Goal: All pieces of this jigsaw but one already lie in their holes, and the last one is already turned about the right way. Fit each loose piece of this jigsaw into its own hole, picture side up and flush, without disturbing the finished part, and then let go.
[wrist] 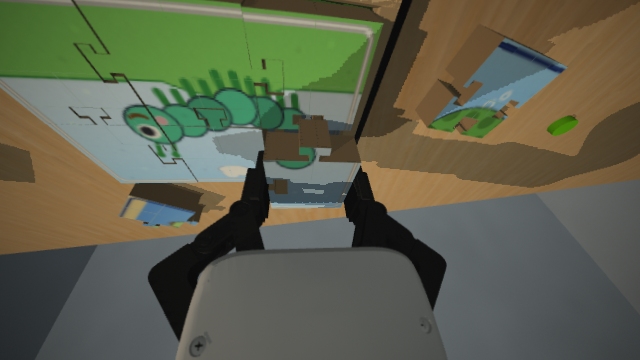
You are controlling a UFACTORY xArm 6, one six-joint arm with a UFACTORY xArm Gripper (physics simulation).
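Places are measured from the arm's base along level axes (x ahead, y left, z up), in metres.
Where they show: gripper, fingertip midpoint: (308,165).
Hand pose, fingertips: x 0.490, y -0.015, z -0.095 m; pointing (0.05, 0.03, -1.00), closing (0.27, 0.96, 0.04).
Each offset is from my fingertips to the centre of the thing. "spot": to the spot under its first point. Level surfaces: height alone.
The loose piece @(dz +0.012, dx -0.009, dy +0.002 m) (320,177), pale blue with part of a green caterpillar segment and brown side walls, is held between the fingers of my gripper (308,165). Its picture side faces up. The jigsaw (310,50) with a green caterpillar on a green and pale blue ground fills the upper left of the view. The held piece overlaps the jigsaw's lower right corner in the view and appears to be above it, its tab pointing to the caterpillar's tail end. The piece hides most of the hole there, so the gap between piece and hole cannot be judged.
A blue and green piece of another picture (522,75) lies on the wooden table @(dz -0.040 m) (450,192) at the right, with a bright green disc @(dz -0.036, dx +0.047, dy +0.269 m) (562,125) near it. Another blue piece @(dz -0.028, dx +0.069, dy -0.195 m) (162,212) lies at the lower left. A black strip @(spot: dz -0.038, dx -0.040, dy +0.064 m) (382,75) runs beside the jigsaw's right side.
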